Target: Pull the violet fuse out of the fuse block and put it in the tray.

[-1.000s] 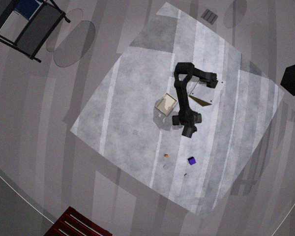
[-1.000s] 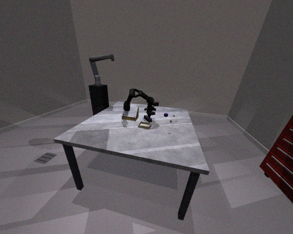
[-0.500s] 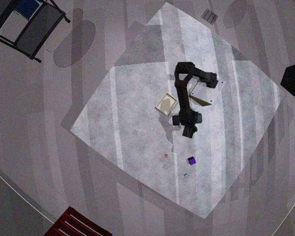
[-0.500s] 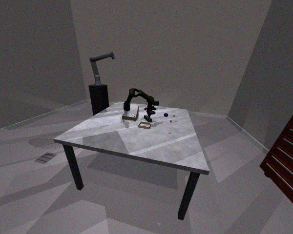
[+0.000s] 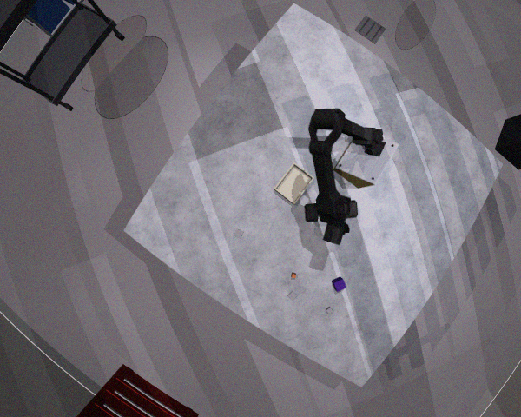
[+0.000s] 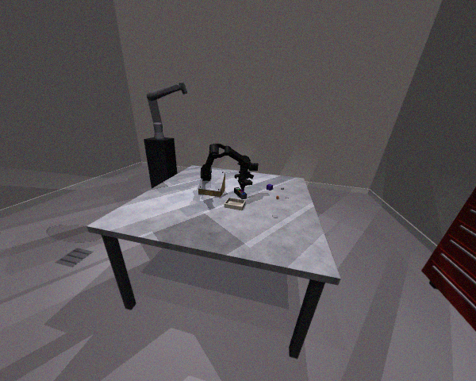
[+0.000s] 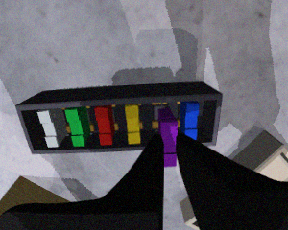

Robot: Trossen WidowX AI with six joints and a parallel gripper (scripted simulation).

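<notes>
Now: the blue fuse 4 cm below my gripper tip, 2 cm to the right of it and 1 cm ahead of it. Also, from my gripper tip: yellow fuse 4 cm below, 2 cm to the left, 1 cm behind; then violet fuse 1 cm below; then red fuse 4 cm below, 3 cm to the left, 2 cm behind.
</notes>
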